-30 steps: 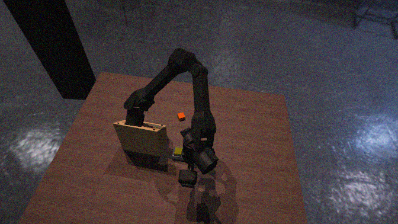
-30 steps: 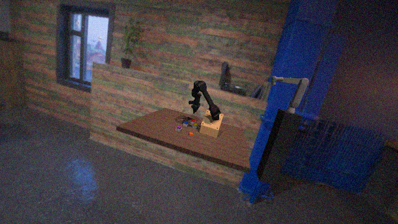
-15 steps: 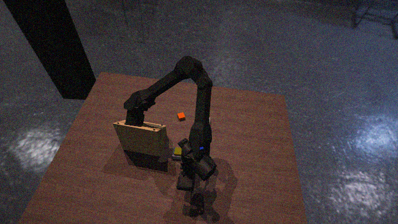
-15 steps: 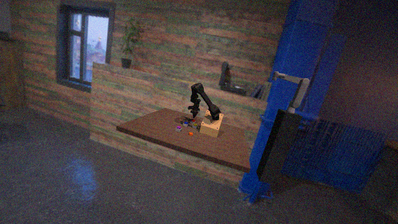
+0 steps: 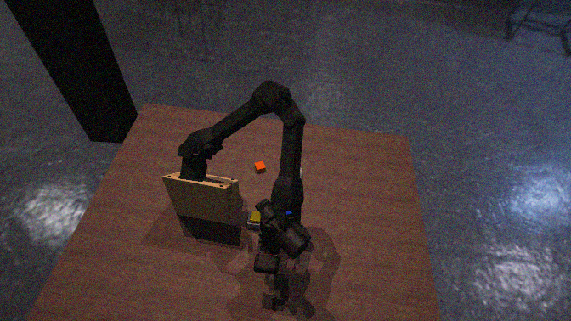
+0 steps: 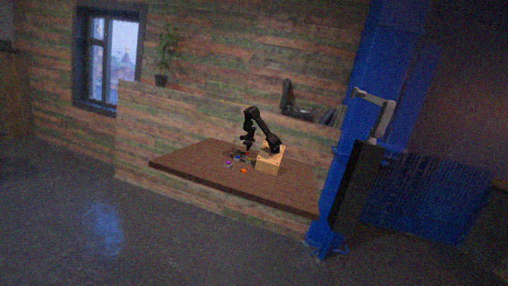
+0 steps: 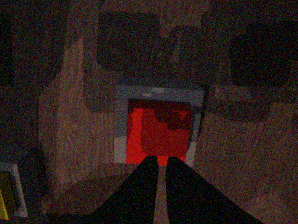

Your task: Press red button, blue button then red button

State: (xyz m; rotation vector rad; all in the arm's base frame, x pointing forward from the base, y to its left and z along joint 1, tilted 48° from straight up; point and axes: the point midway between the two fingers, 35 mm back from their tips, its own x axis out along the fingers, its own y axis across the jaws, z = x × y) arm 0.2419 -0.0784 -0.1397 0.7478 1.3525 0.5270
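The red button lies 3 cm below my gripper tip. Also, from my gripper tip: purple button 8 cm ahead, 30 cm to the left, 3 cm below; then blue button 5 cm ahead, 13 cm to the left, 3 cm below; then yellow button 5 cm behind, 12 cm to the left, 3 cm below.
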